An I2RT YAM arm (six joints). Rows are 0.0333 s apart.
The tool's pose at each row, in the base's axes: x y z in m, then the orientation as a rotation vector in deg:
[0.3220 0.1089 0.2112 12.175 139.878 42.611]
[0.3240 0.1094 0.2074 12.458 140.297 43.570]
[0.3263 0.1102 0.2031 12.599 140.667 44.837]
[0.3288 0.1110 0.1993 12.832 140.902 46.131]
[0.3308 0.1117 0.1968 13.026 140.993 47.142]
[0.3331 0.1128 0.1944 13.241 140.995 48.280]
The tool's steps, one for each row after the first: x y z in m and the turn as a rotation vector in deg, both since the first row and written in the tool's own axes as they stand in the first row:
[0.0003 -0.0017 0.0040 -0.460 0.615 0.534]
[0.0007 -0.0035 0.0086 -1.164 1.297 1.046]
[0.0007 -0.0049 0.0129 -1.898 1.855 1.609]
[0.0005 -0.0058 0.0161 -2.491 2.210 2.044]
[0.0001 -0.0062 0.0195 -3.184 2.522 2.516]

